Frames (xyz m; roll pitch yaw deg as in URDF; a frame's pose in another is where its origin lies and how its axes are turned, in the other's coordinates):
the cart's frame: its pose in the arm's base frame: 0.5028 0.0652 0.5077 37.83 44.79 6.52
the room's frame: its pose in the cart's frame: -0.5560 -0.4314 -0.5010 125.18 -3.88 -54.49
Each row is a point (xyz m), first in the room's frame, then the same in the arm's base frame.
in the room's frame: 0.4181 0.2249 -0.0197
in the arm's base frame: -0.2425 -0.5051 0.2838
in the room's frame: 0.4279 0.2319 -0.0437
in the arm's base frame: -0.2168 -0.5129 0.2836
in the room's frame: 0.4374 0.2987 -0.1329
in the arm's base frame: -0.1238 -0.5536 0.3305
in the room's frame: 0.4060 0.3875 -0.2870
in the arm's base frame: 0.0272 -0.5725 0.4278
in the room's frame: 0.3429 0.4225 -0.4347
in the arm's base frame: 0.1633 -0.5322 0.5107
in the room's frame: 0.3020 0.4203 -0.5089
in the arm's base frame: 0.2290 -0.4914 0.5455
